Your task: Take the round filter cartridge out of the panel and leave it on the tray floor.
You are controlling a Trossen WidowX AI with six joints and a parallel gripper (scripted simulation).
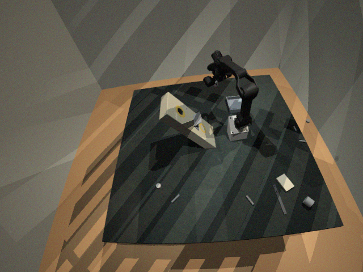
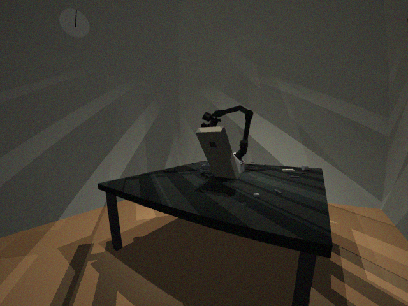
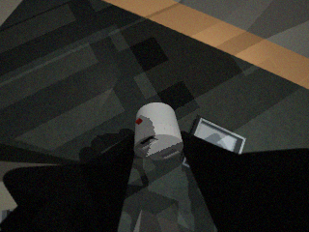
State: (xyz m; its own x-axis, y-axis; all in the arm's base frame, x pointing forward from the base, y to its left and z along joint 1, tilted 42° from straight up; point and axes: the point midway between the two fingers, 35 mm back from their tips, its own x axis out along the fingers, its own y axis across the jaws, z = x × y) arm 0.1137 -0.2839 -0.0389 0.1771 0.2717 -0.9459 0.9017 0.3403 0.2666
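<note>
Now: the grey tray 190 mm behind my gripper tip, 30 mm to the right of it and 250 mm below it. The rest, counted from my gripper tip: cream block (300 mm behind, 640 mm to the left, 250 mm below); then round filter cartridge (right at my gripper tip).
</note>
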